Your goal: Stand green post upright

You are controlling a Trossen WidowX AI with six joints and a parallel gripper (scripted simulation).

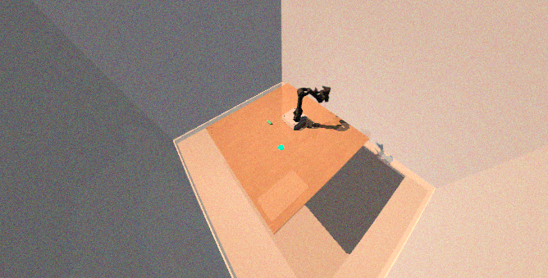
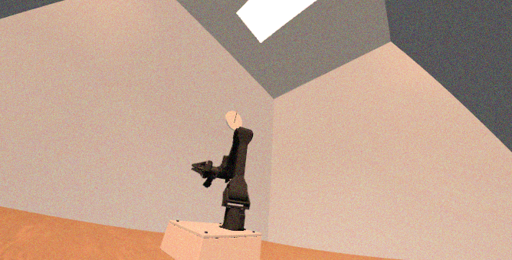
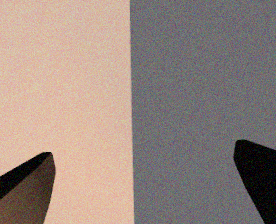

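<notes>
Right now the green post is 570 mm ahead of my gripper tip, 300 mm below it and 210 mm to the right of it. From my gripper tip the other things lie so: cyan circle 700 mm ahead, 310 mm below, 120 mm to the left.
</notes>
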